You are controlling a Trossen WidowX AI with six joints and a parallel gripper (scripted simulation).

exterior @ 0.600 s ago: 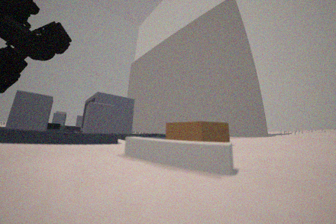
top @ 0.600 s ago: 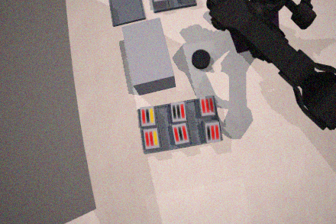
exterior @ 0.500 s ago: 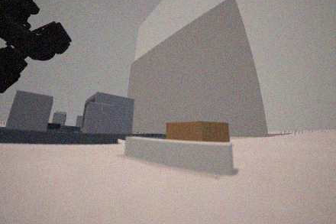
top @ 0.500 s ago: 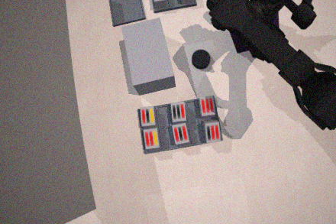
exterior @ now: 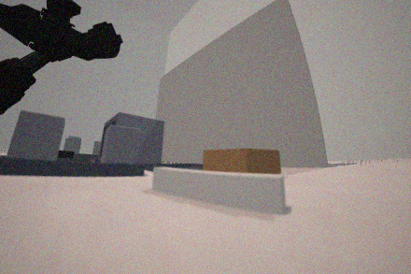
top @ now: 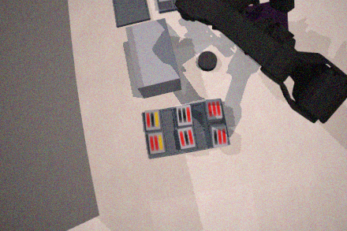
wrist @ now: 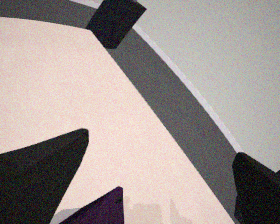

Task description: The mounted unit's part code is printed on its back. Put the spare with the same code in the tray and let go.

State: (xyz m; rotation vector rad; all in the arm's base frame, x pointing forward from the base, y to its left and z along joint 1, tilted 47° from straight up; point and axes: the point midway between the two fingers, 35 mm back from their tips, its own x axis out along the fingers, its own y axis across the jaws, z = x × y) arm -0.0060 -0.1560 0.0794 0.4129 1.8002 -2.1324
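Right now my gripper tip is 28 cm short of the grey spare, 20 cm to the right of it and 18 cm above it. Also, from my gripper tip: black puck (22 cm below, 18 cm ahead, 7 cm to the left); tall grey box (31 cm ahead, 17 cm below, 5 cm to the left); dark grey tray (33 cm ahead, 22 cm below, 17 cm to the right).
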